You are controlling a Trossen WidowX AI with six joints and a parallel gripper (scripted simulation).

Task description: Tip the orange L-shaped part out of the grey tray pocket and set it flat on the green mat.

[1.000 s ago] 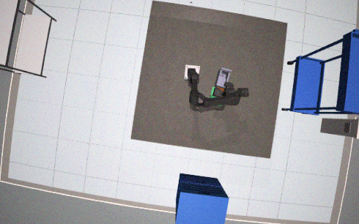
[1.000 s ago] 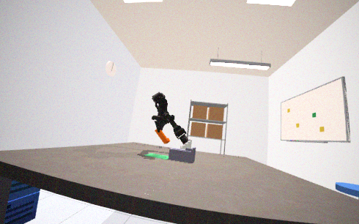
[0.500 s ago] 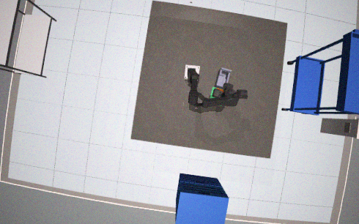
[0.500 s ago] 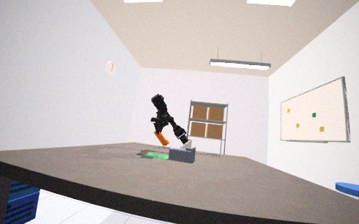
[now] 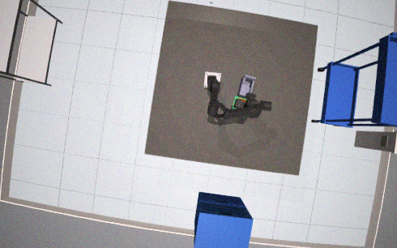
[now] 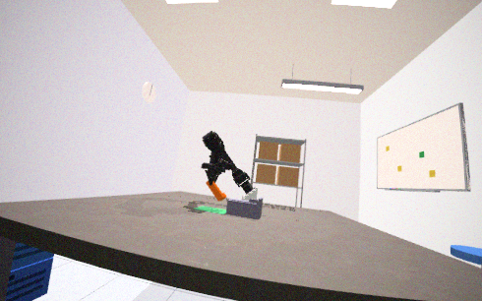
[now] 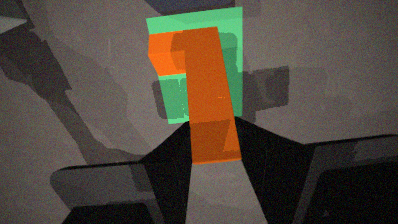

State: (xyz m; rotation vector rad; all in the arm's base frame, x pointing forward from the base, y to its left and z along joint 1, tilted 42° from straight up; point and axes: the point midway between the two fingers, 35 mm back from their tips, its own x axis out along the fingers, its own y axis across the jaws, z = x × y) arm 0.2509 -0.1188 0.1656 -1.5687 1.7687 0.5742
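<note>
Now: gripper tip 20 mm to the right of the green mat and 130 mm above it. Also, from my gripper tip: orange L-shaped part: 10 mm behind, 30 mm to the left, 30 mm below.
</note>
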